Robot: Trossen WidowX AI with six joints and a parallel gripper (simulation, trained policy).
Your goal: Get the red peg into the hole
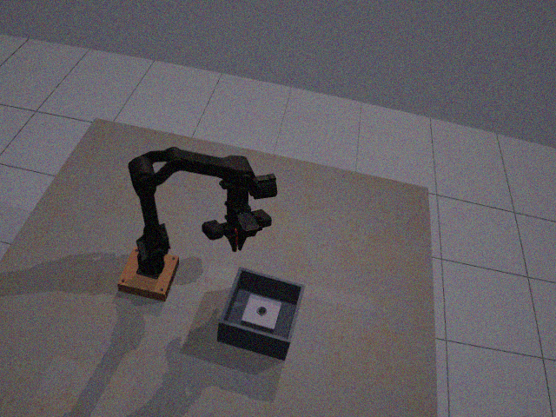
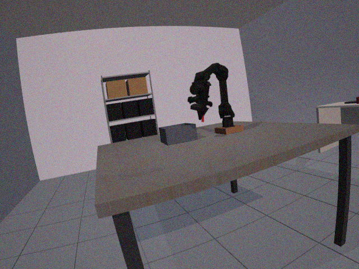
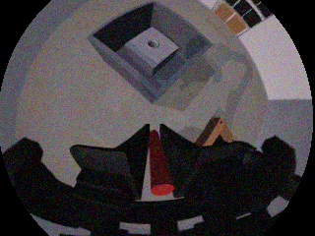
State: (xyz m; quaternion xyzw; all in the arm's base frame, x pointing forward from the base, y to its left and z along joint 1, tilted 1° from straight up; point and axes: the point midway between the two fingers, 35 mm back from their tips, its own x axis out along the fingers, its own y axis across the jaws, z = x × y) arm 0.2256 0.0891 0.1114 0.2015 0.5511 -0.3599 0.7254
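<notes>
Now: gripper tip 130 mm to the left of the grey box, 110 mm short of it and 90 mm above it. From my gripper tip the other things lie so: red peg 30 mm above, 20 mm to the left, 10 mm behind.
</notes>
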